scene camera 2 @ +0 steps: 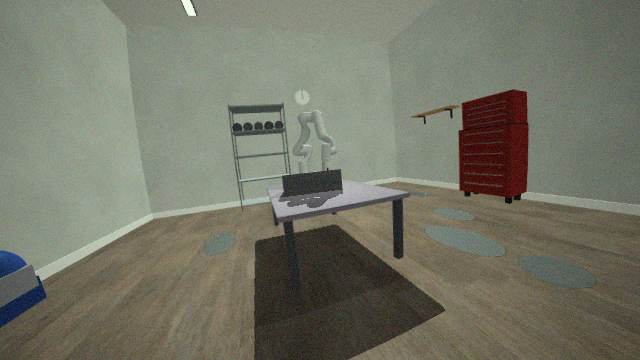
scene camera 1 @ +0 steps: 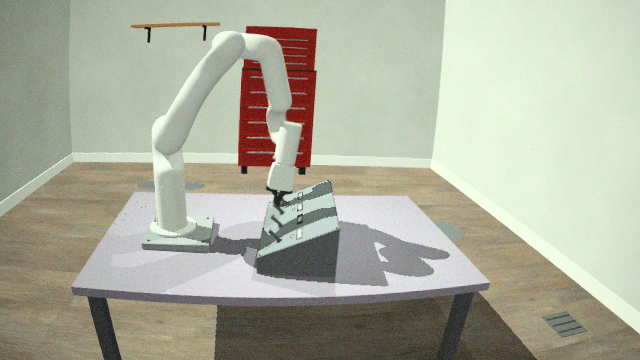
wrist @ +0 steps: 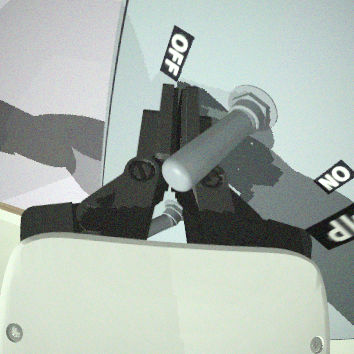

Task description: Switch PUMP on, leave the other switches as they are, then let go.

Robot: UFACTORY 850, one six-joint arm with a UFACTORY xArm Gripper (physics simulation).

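A sloped grey switch console (scene camera 1: 300,262) (scene camera 2: 312,182) stands on the table. Several levers, including a middle one (scene camera 1: 276,220) and a near one (scene camera 1: 274,236), tilt toward the robot's base. My gripper (scene camera 1: 278,203) (wrist: 175,106) is shut and empty, low over the console's far part. In the wrist view, a grey lever (wrist: 215,147) crosses in front of the right finger, its round tip over the space between the finger linkages. An OFF label (wrist: 177,52) lies beyond the fingertips and an ON label (wrist: 335,176) at the right. The name label (wrist: 336,231) is cut off; a P shows. Contact cannot be told.
Another lever (wrist: 167,218) shows between the finger linkages. The console stands on a pale lilac table (scene camera 1: 165,275) (scene camera 2: 370,192), to the right of the arm's base (scene camera 1: 177,242). A red tool cabinet (scene camera 1: 300,115) (scene camera 2: 492,145) stands behind the table in scene camera 1.
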